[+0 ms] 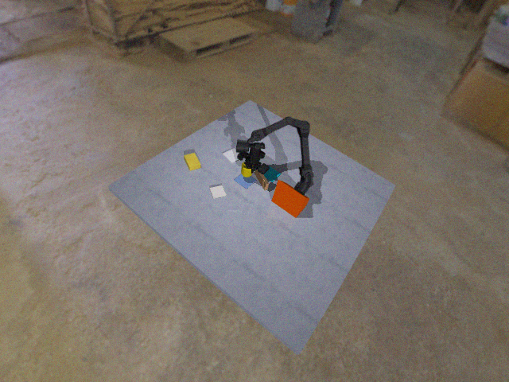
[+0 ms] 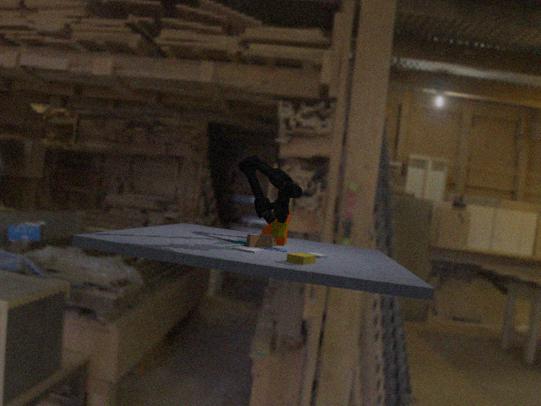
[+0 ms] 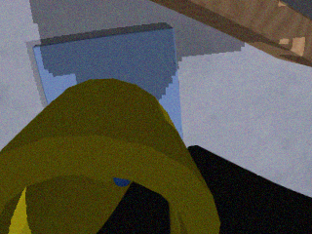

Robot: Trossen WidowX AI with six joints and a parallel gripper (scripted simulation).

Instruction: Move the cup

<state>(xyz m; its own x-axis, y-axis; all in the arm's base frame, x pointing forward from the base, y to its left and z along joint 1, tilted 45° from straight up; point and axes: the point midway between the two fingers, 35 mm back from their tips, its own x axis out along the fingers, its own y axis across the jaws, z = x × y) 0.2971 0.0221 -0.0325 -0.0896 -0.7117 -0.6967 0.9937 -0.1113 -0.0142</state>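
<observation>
Now: the cyan block 60 mm behind my gripper tip, 150 mm to the right of it and 100 mm below it. Round my gripper tip: blue pad: 30 mm ahead, 100 mm below; then yellow cup: 20 mm ahead; then blue marble: 30 mm ahead, 20 mm to the left, 20 mm below.
</observation>
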